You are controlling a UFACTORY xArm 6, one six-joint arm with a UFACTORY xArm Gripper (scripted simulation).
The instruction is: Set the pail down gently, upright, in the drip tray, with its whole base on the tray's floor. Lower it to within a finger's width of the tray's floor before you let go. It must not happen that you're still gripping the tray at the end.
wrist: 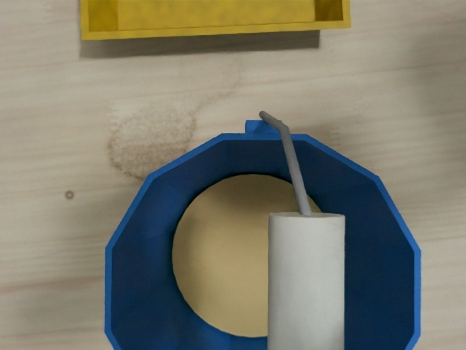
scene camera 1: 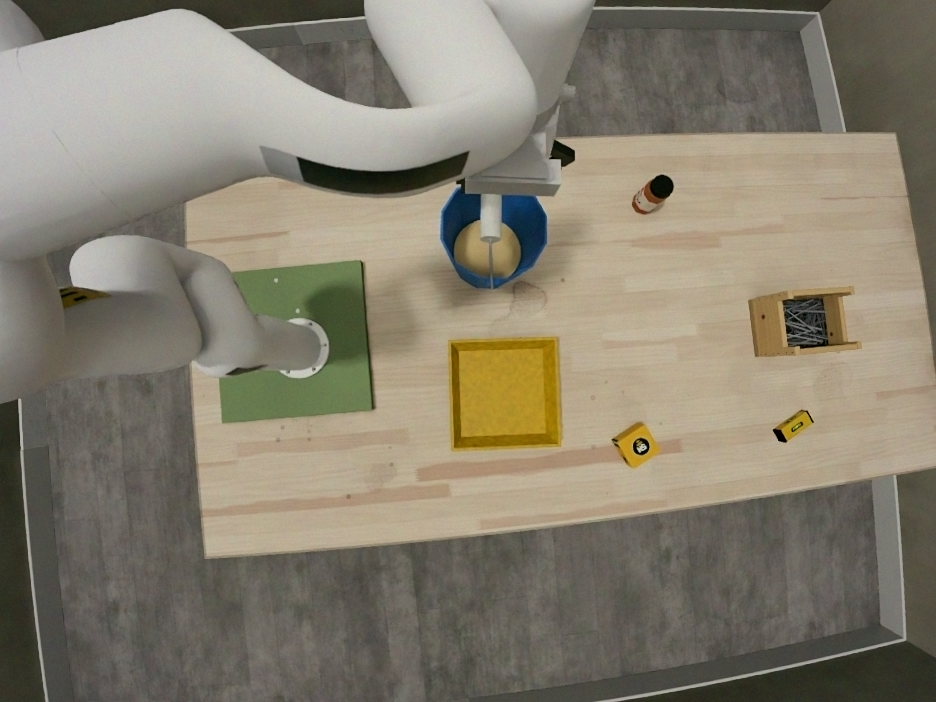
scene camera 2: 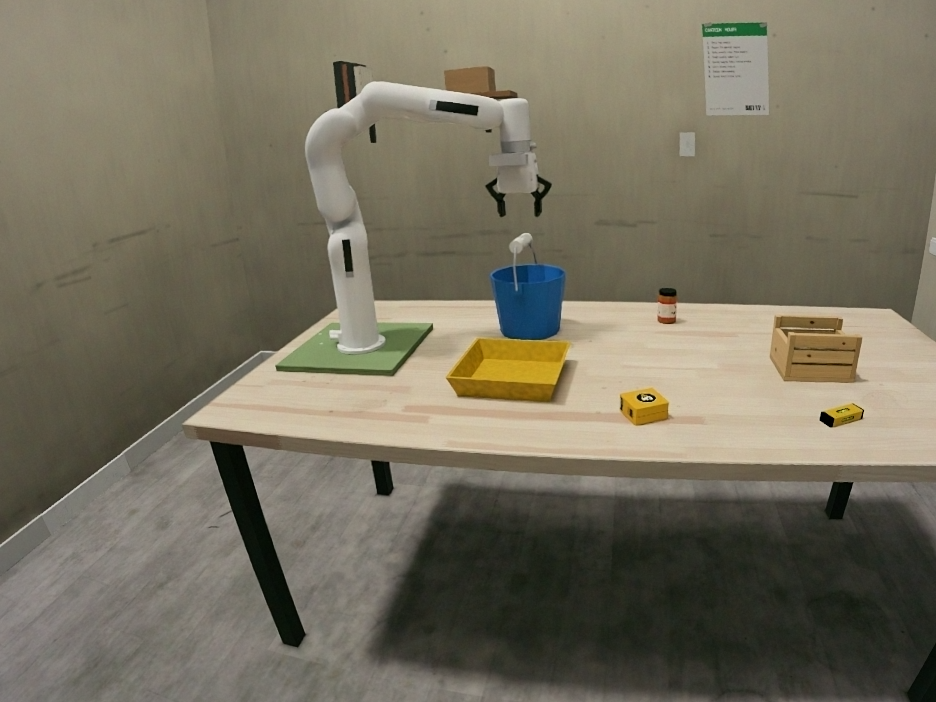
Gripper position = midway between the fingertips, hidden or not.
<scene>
In view: my gripper (scene camera 2: pixel 520 216), a blue pail (scene camera 2: pixel 533 312) and a yellow drip tray (scene camera 1: pixel 504 393).
The yellow drip tray also shows in scene camera 2 (scene camera 2: pixel 512 369). My gripper shows as well in scene camera 1 (scene camera 1: pixel 496 185).
</scene>
